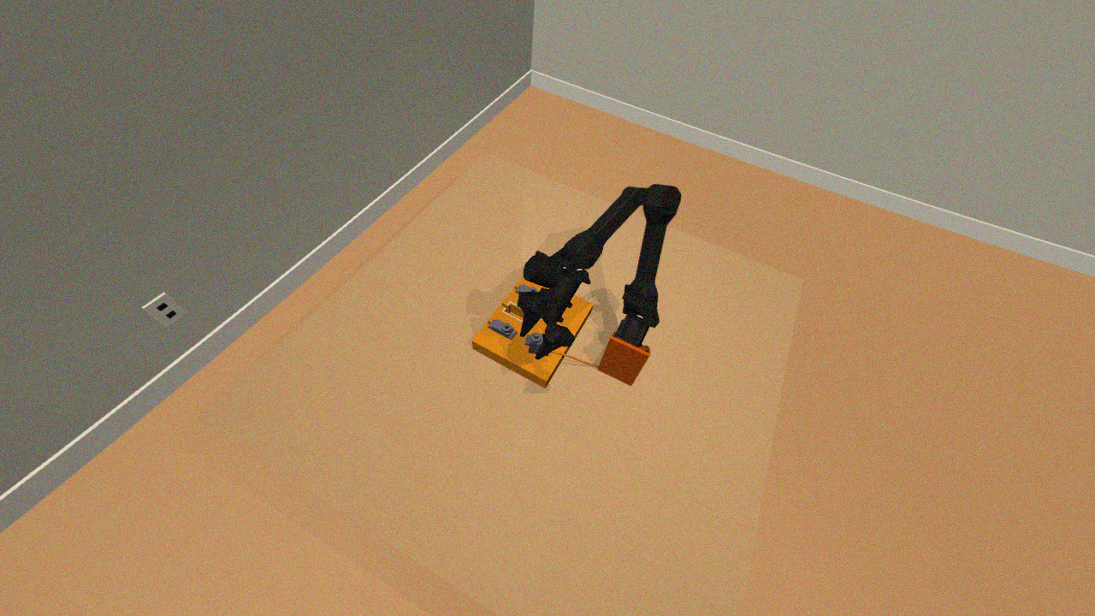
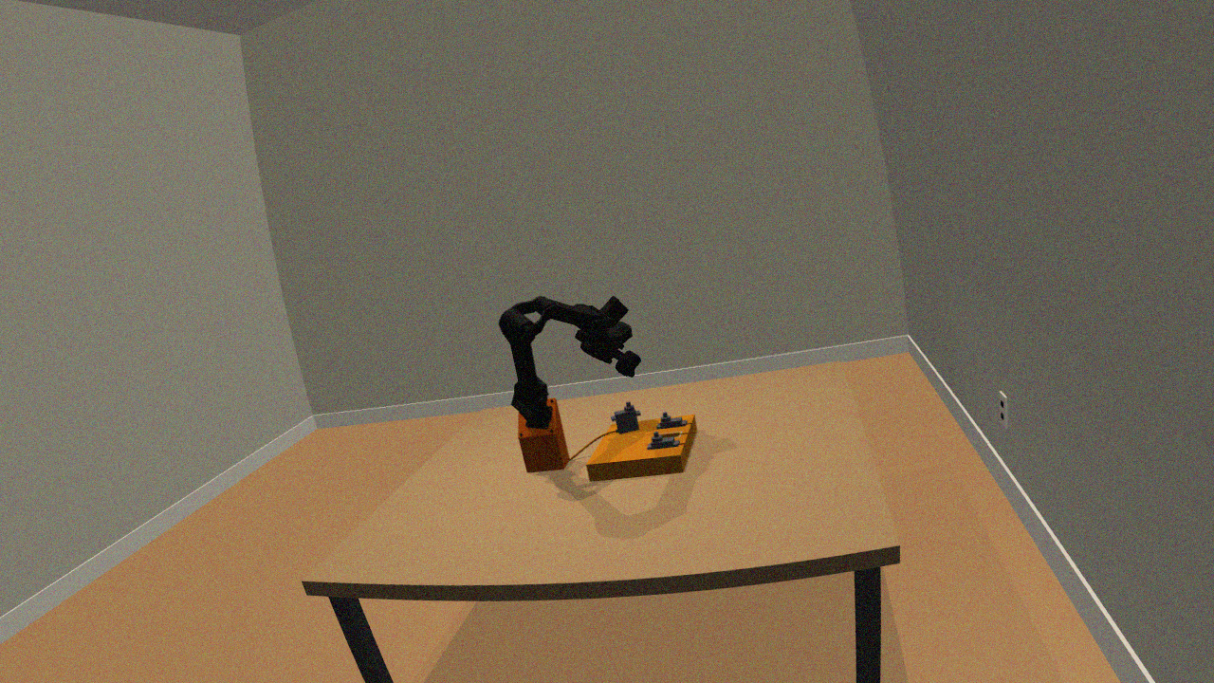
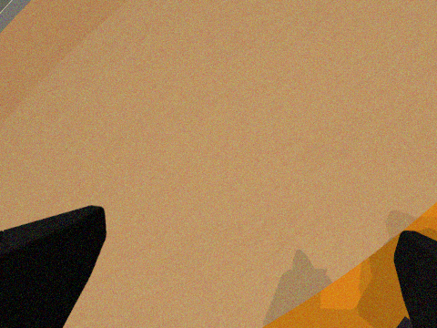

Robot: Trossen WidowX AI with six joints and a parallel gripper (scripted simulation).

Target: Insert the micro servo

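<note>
The orange deck lies 4 cm ahead of my gripper tip, 16 cm to the right of it and 18 cm below it.
</note>
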